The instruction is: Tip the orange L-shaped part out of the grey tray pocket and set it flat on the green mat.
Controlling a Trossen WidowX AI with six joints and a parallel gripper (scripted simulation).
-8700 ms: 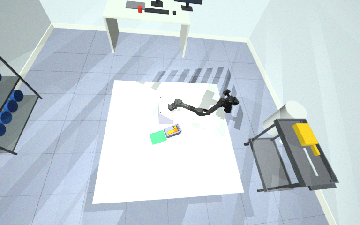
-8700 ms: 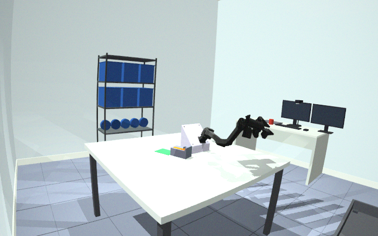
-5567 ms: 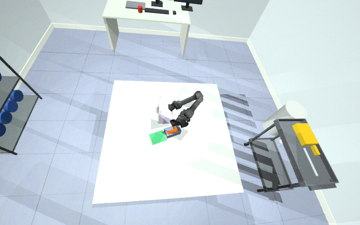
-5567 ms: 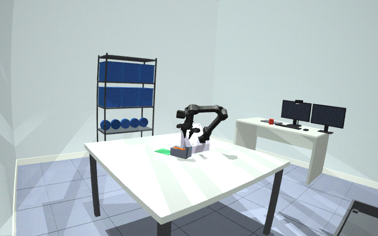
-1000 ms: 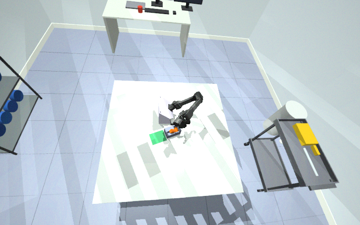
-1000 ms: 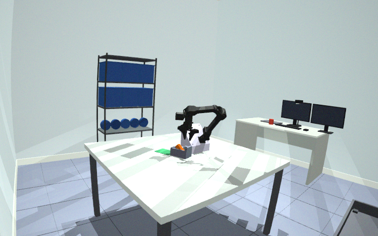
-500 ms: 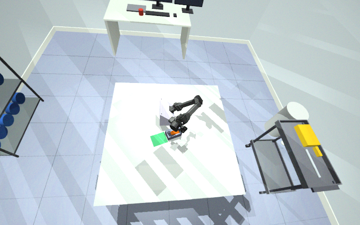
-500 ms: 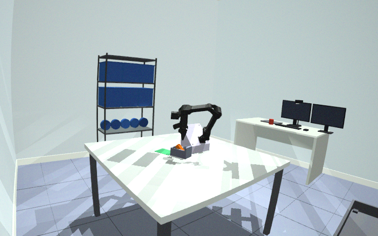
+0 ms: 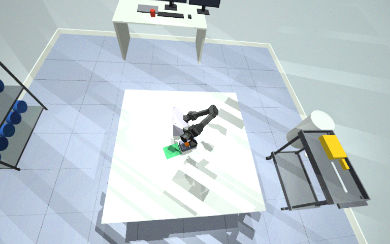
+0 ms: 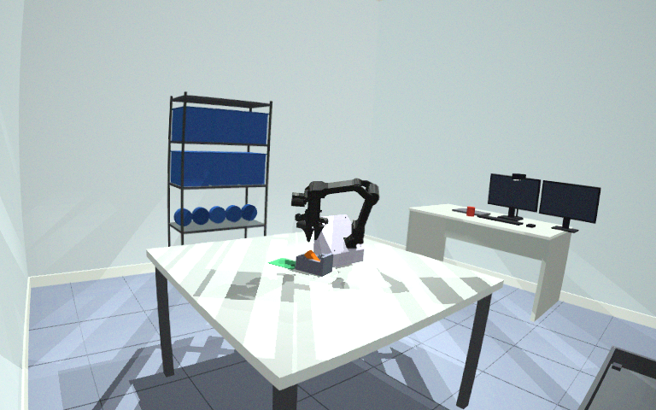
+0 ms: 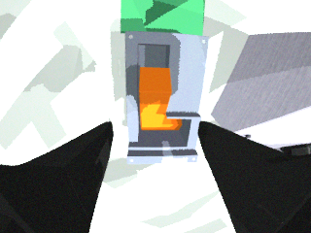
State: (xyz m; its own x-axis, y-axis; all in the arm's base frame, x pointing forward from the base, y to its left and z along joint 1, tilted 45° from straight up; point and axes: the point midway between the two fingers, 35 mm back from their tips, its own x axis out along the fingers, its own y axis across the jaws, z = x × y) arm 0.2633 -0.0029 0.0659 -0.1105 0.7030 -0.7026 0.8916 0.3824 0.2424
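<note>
Now: gripper tip 3 cm past the orange L-shaped part, 2 cm to the right of it and 10 cm above it. From my gripper tip the other things lie so: green mat: 5 cm ahead, 14 cm to the right, 16 cm below.
</note>
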